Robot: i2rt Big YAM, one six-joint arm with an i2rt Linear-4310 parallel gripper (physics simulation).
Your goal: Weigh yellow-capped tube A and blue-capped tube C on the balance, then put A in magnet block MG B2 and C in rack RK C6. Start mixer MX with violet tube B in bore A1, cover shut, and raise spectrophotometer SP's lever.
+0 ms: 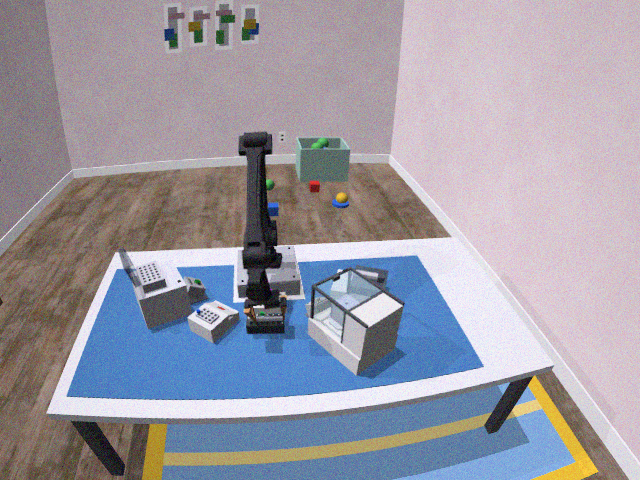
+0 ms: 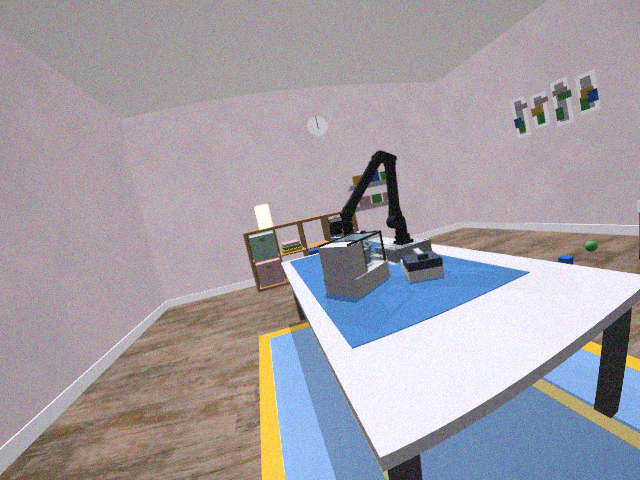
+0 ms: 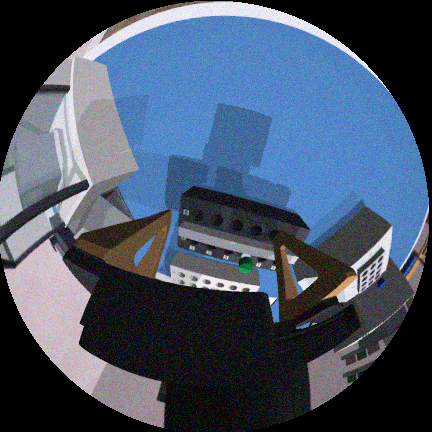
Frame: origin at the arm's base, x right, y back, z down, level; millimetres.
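Where they show: gripper, fingertip midpoint: (image 1: 270,321) (image 3: 227,226); arm's base, origin of the base link: (image 2: 403,242).
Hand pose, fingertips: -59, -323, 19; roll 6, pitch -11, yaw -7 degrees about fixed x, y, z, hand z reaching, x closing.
Each offset is from my fingertips to the top centre of the thing, as dx, dy, dz. "*": to the spot under its first point.
My gripper (image 1: 266,308) (image 3: 227,226) is open and empty, low over the black magnet block @(+20, +16, +0) (image 1: 265,327) (image 3: 250,205) and the white rack @(+24, +132, +18) (image 3: 215,271), its fingers wide apart. A green-capped tube @(+31, +29, -8) (image 3: 245,264) stands in the block's near row. The blue-capped tube @(+243, -25, -39) (image 1: 199,311) (image 3: 381,283) stands in a small white box @(+201, +2, -22) (image 1: 214,331) (image 3: 350,235) with a grid of holes. The yellow and violet caps do not show; the gripper covers much of the rack. The glass-walled balance @(-246, +1, -174) (image 1: 379,330) (image 2: 343,266) (image 3: 100,125) stands beside the gripper.
A larger white box @(+394, +91, -122) (image 1: 165,305) with a raised cover @(* +460, -43, -212) (image 1: 129,266) stands at the left, a small green-button unit @(* +300, +117, -13) (image 1: 195,289) beside it. A dark-topped instrument @(-312, +245, -54) (image 1: 379,276) (image 2: 422,262) stands behind the balance. The arm's grey base box (image 1: 286,268) (image 2: 408,251) is behind the rack.
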